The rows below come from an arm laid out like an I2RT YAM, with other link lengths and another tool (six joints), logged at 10 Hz.
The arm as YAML. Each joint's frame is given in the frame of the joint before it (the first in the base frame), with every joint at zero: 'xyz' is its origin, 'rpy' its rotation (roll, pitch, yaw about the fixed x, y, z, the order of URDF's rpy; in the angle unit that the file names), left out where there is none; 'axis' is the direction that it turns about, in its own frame. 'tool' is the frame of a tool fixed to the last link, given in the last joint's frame.
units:
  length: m
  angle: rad
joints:
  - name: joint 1
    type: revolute
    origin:
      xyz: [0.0, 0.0, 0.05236]
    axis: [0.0, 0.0, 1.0]
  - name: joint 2
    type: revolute
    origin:
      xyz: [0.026, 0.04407, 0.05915]
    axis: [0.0, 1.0, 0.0]
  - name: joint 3
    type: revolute
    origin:
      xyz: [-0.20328, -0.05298, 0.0]
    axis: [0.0, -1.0, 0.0]
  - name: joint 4
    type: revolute
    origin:
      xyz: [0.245, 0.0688, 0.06]
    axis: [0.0, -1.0, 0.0]
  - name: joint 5
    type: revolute
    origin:
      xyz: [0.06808, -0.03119, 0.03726]
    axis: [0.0, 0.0, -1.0]
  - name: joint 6
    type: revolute
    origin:
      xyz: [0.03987, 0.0, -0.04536]
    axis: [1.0, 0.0, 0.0]
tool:
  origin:
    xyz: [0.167, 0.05, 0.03]
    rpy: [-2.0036, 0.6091, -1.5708]
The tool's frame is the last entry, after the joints.
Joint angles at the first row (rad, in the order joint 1, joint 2, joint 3, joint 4, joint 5, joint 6):
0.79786, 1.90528, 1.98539, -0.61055, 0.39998, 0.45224
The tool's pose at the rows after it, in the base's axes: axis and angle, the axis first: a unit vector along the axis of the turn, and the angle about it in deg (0 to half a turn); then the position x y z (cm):
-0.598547, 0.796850, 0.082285, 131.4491, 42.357, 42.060, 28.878
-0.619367, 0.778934, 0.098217, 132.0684, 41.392, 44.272, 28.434
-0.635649, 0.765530, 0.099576, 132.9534, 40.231, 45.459, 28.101
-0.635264, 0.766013, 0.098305, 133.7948, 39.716, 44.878, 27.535
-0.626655, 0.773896, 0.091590, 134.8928, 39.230, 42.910, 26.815
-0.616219, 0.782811, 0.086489, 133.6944, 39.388, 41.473, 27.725
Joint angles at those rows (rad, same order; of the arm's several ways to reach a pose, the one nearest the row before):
0.80968, 1.94459, 2.04150, -0.59874, 0.37136, 0.45033
0.83447, 1.98880, 2.08684, -0.60064, 0.33855, 0.43965
0.85813, 1.99795, 2.09713, -0.60979, 0.33169, 0.42210
0.85851, 1.95521, 2.03262, -0.60327, 0.33207, 0.42325
0.84630, 1.86368, 1.90907, -0.59490, 0.34084, 0.42935
0.83333, 1.81144, 1.86371, -0.58576, 0.35534, 0.43622

